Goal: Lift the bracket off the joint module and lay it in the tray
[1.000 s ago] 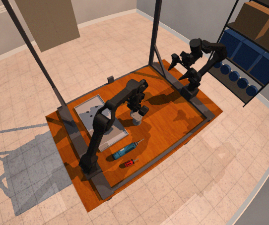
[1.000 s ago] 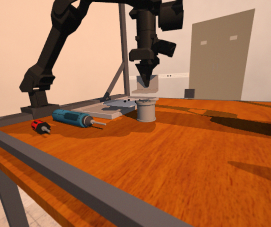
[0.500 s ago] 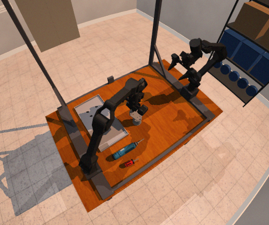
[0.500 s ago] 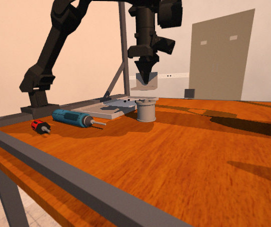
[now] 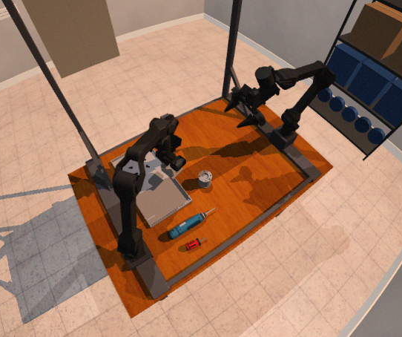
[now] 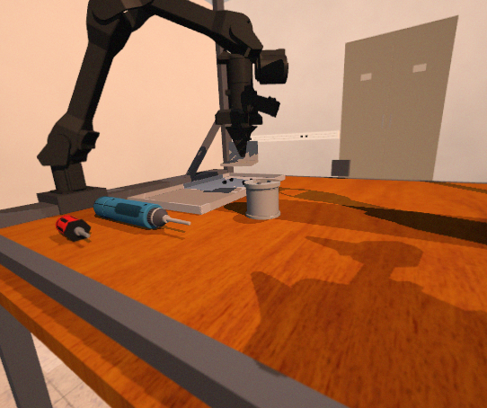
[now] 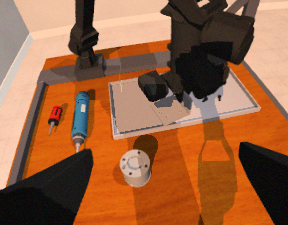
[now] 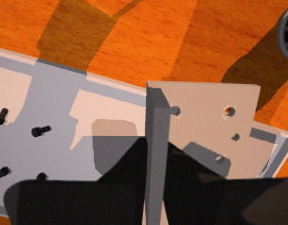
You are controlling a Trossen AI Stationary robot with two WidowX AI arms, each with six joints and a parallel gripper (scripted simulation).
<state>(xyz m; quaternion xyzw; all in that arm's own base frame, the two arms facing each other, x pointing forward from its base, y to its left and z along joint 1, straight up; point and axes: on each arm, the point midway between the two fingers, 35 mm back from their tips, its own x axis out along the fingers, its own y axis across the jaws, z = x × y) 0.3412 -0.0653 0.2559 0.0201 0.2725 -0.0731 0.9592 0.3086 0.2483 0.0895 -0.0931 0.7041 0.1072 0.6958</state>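
The tray lies 40 mm behind my right hand, 100 mm to the right of it and 120 mm below it. Round my right hand: grey L-shaped bracket (30 mm ahead, 10 mm to the left, 40 mm below); grey joint module (140 mm ahead, 110 mm to the left, 100 mm below); small red screwdriver (340 mm ahead, 110 mm to the right, 110 mm below).
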